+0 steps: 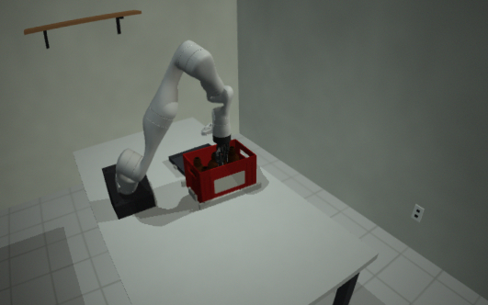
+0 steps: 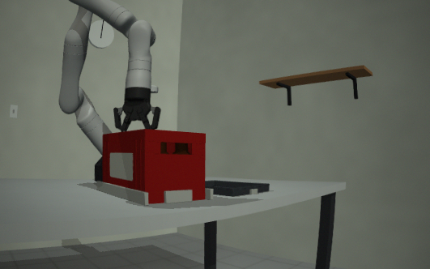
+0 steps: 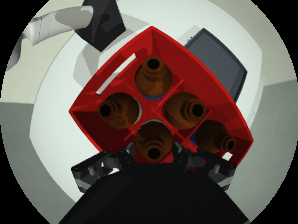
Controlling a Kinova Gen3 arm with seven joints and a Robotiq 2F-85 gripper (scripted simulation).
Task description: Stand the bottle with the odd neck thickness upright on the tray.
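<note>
Right now the red crate is 40 mm to the left of my hand and 70 mm below it. The rest, counted from my hand: dark tray 10 mm behind, 320 mm to the left, 140 mm below.
</note>
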